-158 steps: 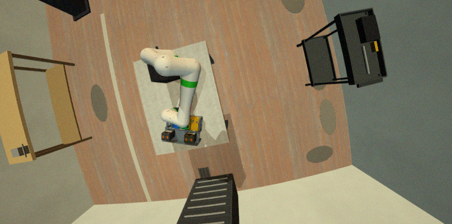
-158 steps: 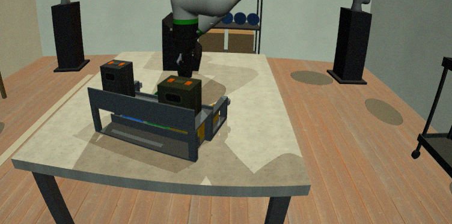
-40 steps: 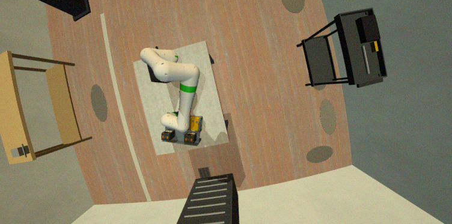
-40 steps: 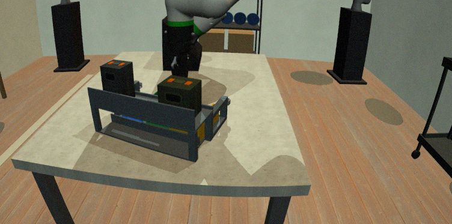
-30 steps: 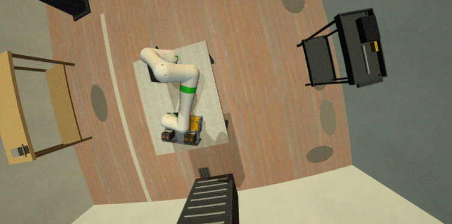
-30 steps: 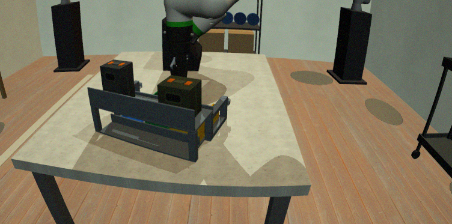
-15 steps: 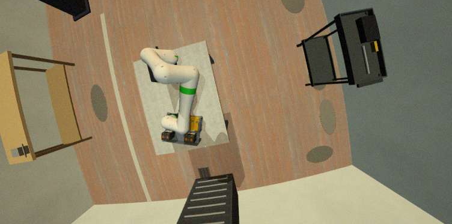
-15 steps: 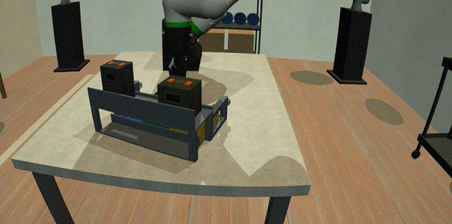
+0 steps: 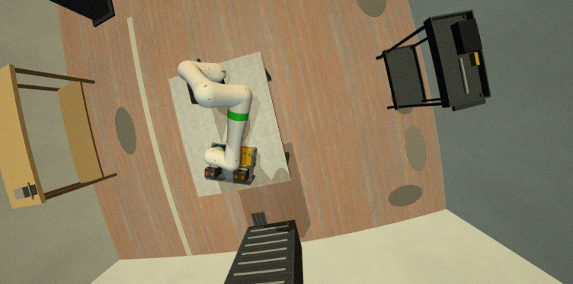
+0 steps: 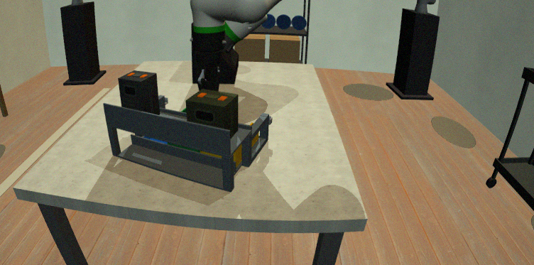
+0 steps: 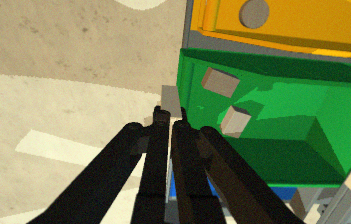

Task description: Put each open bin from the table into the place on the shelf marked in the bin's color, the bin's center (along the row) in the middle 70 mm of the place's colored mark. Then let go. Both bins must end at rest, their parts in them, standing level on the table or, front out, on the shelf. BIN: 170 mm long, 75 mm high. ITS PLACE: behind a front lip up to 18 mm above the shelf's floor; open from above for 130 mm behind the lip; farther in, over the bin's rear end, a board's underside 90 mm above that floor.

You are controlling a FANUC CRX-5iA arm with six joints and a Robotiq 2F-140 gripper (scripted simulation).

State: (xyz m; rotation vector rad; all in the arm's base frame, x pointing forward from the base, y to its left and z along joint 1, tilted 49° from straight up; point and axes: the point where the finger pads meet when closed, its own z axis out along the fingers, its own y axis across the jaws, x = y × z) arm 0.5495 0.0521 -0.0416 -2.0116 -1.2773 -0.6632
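Right now my hand is 9 cm short of the green bin and 4 cm to the left of it. Round my hand: yellow bin: 14 cm ahead, 7 cm to the left, 1 cm below.
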